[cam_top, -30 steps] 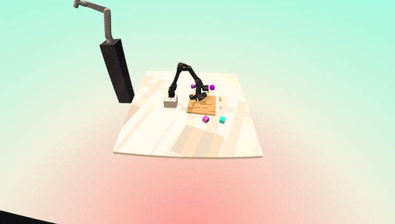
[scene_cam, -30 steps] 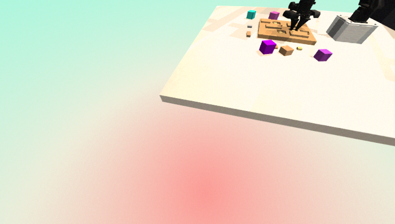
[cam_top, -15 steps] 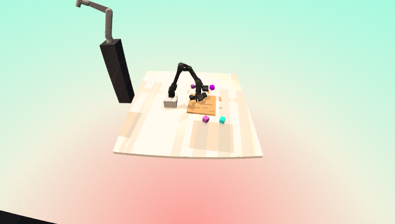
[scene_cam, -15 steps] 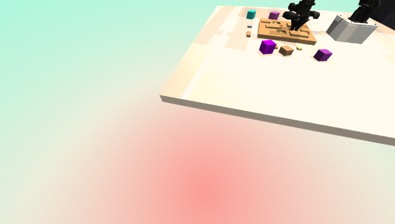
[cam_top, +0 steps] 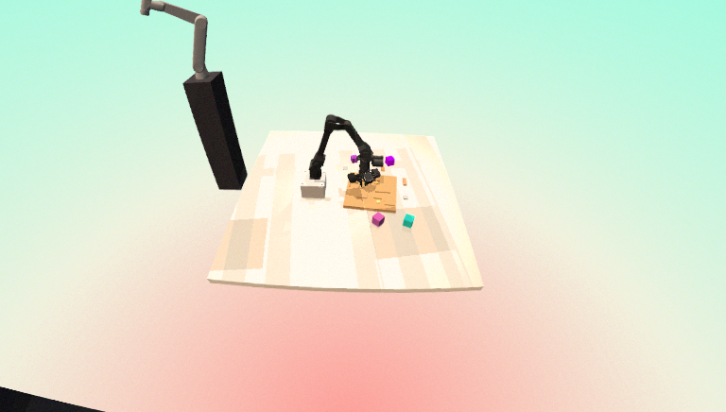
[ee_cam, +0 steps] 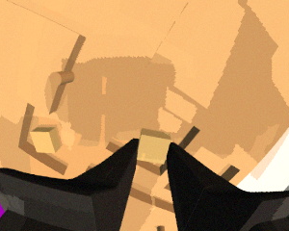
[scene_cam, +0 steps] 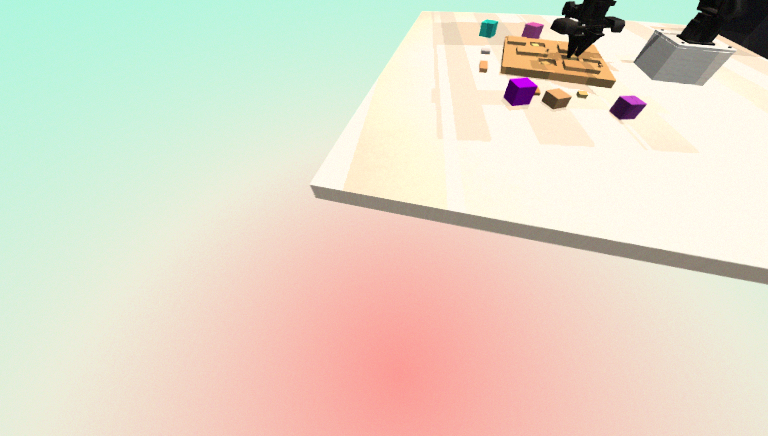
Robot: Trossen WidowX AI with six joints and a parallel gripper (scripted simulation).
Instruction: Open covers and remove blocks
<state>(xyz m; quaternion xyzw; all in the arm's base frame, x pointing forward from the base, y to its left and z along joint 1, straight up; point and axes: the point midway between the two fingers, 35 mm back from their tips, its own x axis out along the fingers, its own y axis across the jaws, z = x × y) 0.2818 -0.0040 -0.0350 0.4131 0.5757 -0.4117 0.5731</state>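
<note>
Now: gripper tip 280 mm to the right of the dark purple block, 50 mm past it and 10 mm above it. From my gripper tip the other things lie so: small grey piece (250 mm ahead, 70 mm to the right, 20 mm below); then magenta block (260 mm to the right, 70 mm ahead); then small orange piece (260 mm ahead, 70 mm to the left, 20 mm below).
</note>
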